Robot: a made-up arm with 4 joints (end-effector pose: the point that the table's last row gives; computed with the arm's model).
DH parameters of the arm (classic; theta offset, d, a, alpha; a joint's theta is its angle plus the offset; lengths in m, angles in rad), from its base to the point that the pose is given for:
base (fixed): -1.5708 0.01 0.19 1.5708
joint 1: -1.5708 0 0.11 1.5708
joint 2: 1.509 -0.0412 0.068 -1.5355
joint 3: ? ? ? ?
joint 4: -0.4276 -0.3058 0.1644 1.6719
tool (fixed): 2.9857 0.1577 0 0
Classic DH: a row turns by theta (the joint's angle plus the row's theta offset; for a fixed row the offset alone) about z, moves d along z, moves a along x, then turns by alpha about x.
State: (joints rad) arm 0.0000 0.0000 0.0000 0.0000
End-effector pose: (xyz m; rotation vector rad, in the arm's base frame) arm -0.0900 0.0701 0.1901 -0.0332 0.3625 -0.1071
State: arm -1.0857 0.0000 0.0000 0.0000
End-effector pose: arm -0.0900 -0.2280 0.3240 1.0390 0.3830 0.1000
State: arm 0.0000 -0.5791 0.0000 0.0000
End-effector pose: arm -0.2341 0.0701 0.0935 -0.0013 -0.2160 -0.1118
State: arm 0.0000 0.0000 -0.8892 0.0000
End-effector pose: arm 0.1365 -0.0344 0.2078 0.1869 0.3271 -0.9733
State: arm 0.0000 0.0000 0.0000 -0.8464
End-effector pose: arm 0.0966 0.0717 0.1937 -0.1029 1.2008 -0.0066
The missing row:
joint 3: 0.0047 0.0535 -0.082 -1.7047
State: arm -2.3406 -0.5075 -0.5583 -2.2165
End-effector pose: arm 0.2854 -0.3259 -0.0109 1.7044 0.8277 2.4061
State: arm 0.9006 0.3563 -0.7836 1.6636
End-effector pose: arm 0.0716 -0.1340 -0.3024 -1.2721 -1.3391 -0.3552
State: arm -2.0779 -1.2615 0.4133 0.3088
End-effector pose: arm -0.3135 -0.0453 0.3337 1.5865 -0.8837 -1.0434
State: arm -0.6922 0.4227 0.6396 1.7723
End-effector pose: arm -0.3450 -0.0551 0.1000 1.1840 -0.9180 -0.1362
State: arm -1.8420 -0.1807 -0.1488 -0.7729
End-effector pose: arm 0.0658 -0.4550 0.1781 1.6896 0.7860 0.7675
